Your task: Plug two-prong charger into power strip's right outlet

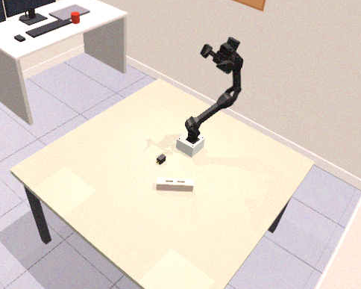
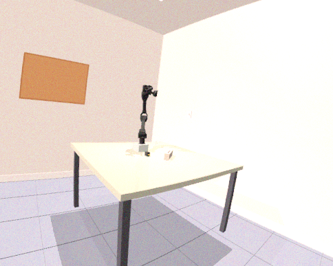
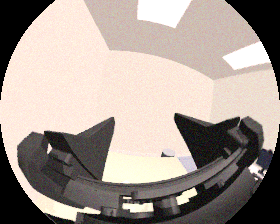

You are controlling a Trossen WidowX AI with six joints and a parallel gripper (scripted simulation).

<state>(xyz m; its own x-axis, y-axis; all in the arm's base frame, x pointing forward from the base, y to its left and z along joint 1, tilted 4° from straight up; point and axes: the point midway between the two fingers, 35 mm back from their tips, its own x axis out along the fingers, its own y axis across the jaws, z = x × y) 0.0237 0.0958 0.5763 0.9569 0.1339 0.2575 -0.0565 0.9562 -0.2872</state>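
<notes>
Now: the grey charger 65 cm below my gripper tip, 18 cm ahead of it and 11 cm to the right of it.
</notes>
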